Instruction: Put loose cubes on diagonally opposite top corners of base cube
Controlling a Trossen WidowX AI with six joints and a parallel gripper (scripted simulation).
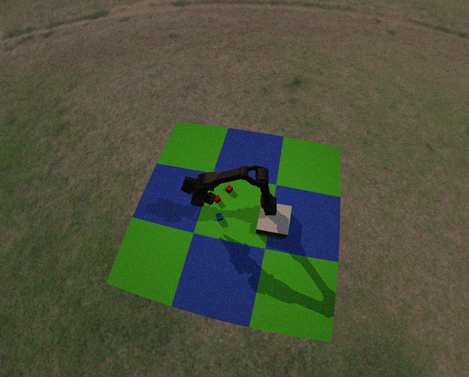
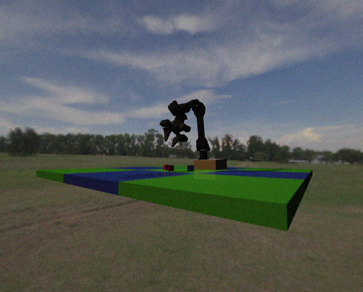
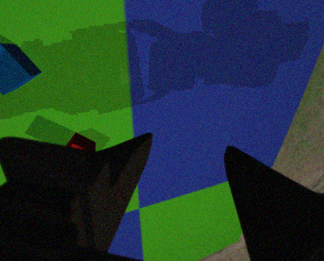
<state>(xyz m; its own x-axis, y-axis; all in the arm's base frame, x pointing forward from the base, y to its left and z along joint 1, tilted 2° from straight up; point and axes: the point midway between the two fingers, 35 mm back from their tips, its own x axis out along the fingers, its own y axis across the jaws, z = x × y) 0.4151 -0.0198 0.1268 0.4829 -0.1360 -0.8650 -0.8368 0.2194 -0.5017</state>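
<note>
The red cube lies 180 mm behind my gripper tip, 130 mm to the right of it and 130 mm below it. The rest, counted from my gripper tip: blue cube 140 mm behind, 130 mm below, 60 mm to the left.
</note>
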